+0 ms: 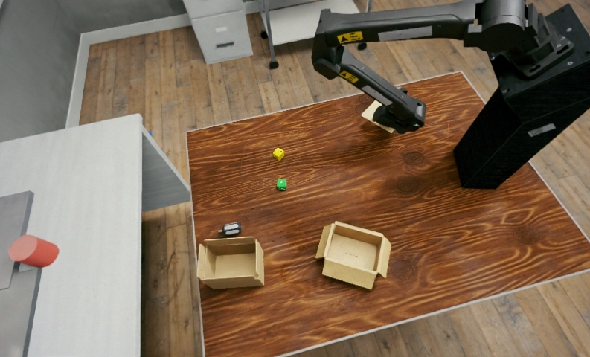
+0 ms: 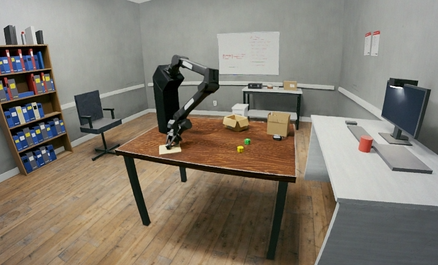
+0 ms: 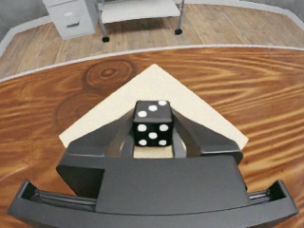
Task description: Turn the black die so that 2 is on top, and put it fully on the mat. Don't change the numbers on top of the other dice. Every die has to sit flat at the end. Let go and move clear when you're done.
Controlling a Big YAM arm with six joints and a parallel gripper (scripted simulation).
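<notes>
My hand is right at the black die. Also, from my hand: yellow die 46 cm ahead, 7 cm to the left, 1 cm below; mat 2 cm below, 1 cm to the left; green die 49 cm ahead, 20 cm to the left, 1 cm below.
</notes>
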